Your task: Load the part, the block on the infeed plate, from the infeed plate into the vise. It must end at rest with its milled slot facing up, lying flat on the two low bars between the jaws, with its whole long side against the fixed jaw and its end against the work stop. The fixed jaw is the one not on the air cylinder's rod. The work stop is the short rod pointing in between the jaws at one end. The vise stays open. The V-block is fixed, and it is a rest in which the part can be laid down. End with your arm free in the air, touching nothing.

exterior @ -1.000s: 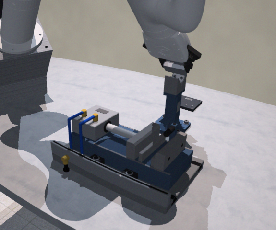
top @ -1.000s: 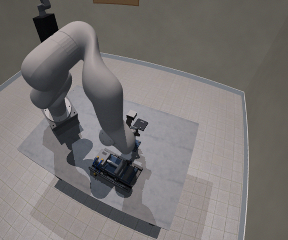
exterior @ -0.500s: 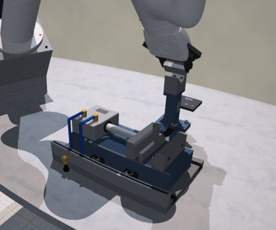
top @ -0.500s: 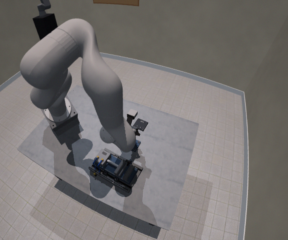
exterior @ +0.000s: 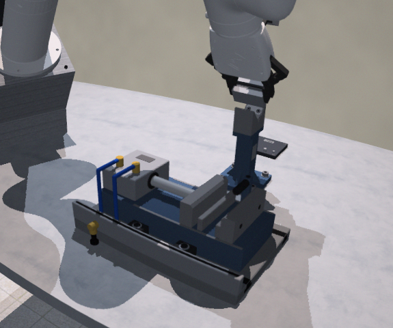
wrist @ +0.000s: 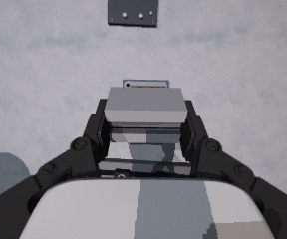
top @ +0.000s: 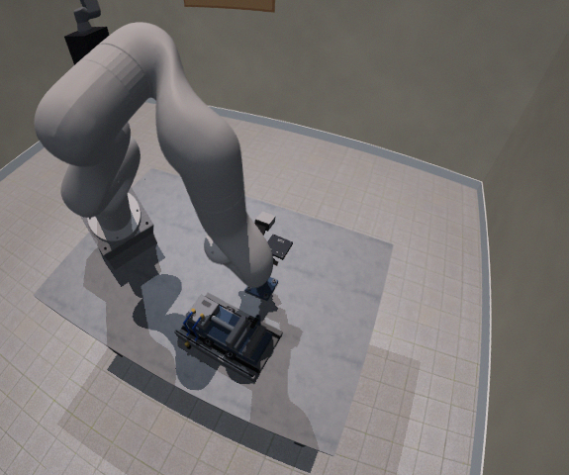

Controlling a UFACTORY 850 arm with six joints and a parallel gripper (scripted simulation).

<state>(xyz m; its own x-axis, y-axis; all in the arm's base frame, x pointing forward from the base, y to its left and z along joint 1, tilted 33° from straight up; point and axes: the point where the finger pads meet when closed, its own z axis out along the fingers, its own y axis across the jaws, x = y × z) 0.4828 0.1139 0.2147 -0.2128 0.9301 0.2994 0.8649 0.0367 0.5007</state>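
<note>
The part lies right at my hand. Also, from my hand: black work stop 50 mm ahead, 170 mm to the right, 110 mm below; cylinder rod 40 mm behind, 210 mm to the right, 120 mm below; blue post 140 mm below.
</note>
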